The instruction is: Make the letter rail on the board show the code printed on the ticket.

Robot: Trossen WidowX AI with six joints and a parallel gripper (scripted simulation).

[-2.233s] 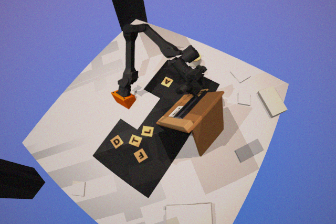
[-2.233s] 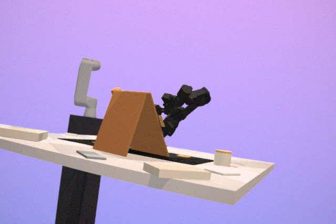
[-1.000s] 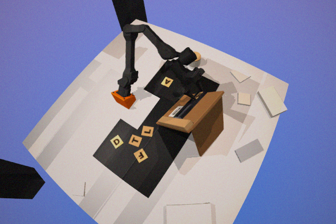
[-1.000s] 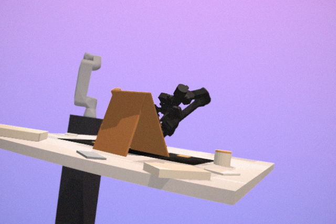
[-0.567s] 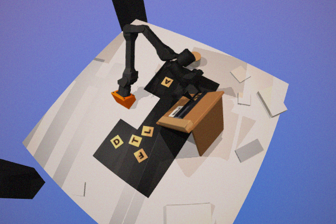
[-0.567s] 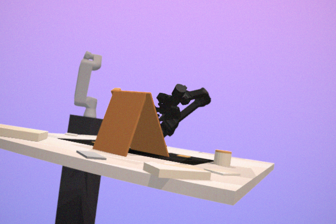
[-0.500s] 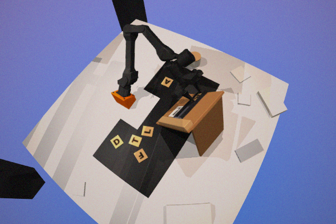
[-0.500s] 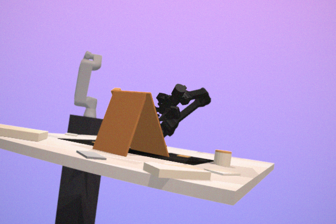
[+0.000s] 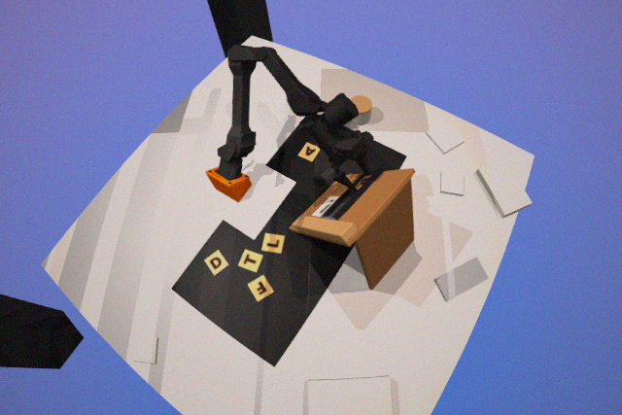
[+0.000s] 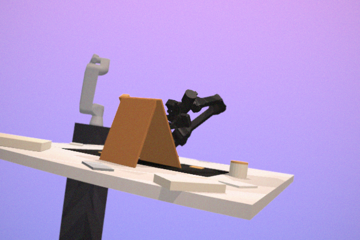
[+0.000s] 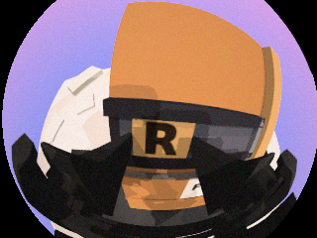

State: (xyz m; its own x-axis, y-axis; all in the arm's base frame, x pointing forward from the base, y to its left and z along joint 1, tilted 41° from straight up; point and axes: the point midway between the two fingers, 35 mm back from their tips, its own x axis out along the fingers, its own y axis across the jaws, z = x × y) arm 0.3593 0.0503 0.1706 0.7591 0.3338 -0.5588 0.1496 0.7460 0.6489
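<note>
My gripper tip is 7 cm past the white ticket, 8 cm to the left of it and 8 cm above it. Round my gripper tip: grey slab 37 cm ahead, 3 cm to the right, 16 cm below.
</note>
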